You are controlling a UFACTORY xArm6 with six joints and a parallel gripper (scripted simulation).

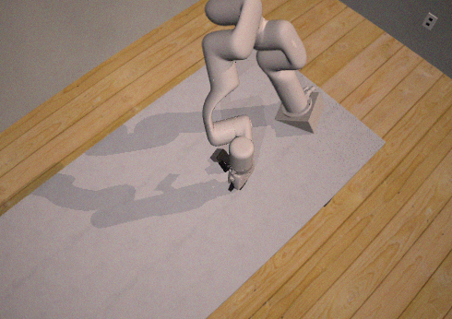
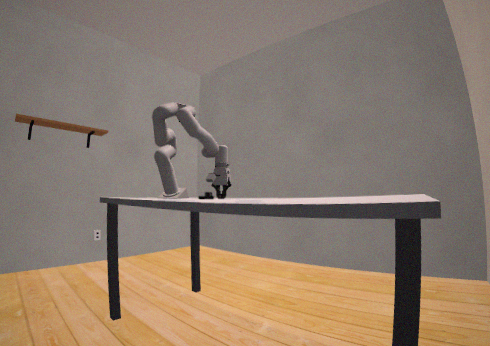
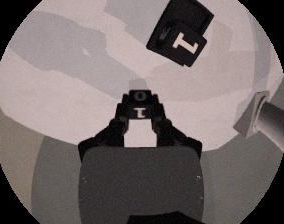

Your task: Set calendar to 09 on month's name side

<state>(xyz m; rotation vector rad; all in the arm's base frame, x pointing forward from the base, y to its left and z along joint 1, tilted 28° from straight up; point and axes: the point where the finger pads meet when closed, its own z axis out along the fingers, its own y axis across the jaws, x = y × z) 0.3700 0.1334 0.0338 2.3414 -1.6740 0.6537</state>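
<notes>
Right now the black date cube is 1 cm below my hand. The rest, counted from my hand: black cube (9 cm to the right, 1 cm behind).
</notes>
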